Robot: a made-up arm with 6 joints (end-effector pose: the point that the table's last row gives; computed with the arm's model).
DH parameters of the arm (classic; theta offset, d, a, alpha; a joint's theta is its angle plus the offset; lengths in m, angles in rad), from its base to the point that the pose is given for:
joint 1: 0 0.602 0.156 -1.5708
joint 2: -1.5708 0 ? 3.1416
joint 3: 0 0 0.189 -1.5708
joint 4: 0 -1.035 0 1.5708
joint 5: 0 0 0 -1.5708
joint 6: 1.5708 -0.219 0 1.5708
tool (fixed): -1.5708 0 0 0
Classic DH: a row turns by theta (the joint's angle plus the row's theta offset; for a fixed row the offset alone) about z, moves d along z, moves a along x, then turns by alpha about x.
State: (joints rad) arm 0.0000 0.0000 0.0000 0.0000 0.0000 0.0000
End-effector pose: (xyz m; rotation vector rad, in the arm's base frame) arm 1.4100 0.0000 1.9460 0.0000 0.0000 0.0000
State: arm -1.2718 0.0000 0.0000 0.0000 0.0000 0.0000
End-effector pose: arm 0.4153 -1.3474 1.9460 0.0000 0.0000 -1.2718
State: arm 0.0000 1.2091 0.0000 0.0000 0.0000 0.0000
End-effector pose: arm 1.8568 0.0000 -0.0953 0.0000 1.2091 0.0000
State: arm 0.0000 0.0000 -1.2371 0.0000 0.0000 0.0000
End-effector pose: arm 0.7453 0.0000 0.6341 0.0000 1.2371 0.0000
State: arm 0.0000 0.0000 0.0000 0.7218 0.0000 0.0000
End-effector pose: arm 1.4100 0.0000 1.9460 -0.7218 0.0000 0.0000
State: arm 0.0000 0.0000 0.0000 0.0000 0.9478 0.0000
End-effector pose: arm 1.3188 0.0000 2.1239 0.0000 -0.9478 0.0000
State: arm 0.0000 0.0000 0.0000 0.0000 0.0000 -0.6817
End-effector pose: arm 1.4100 0.0000 1.9460 0.6817 0.0000 0.0000
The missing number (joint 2, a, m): 1.155
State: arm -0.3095 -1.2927 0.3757 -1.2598 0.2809 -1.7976
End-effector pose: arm -1.2392 0.3356 2.1383 1.8646 -0.6664 2.3201
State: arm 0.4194 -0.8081 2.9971 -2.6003 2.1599 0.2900
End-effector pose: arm -1.2206 -0.6469 0.8114 -1.8561 -0.0058 -1.7006
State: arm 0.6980 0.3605 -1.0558 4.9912 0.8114 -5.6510
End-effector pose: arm 0.8457 0.5102 0.5469 -0.2479 0.7748 -0.2828
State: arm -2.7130 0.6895 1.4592 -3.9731 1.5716 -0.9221
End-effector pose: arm -1.3926 -0.8142 2.2431 -0.7371 1.4740 -0.9350
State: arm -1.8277 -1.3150 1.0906 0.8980 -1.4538 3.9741
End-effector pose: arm 0.2886 1.7681 1.5666 0.1566 -2.5660 -0.0423
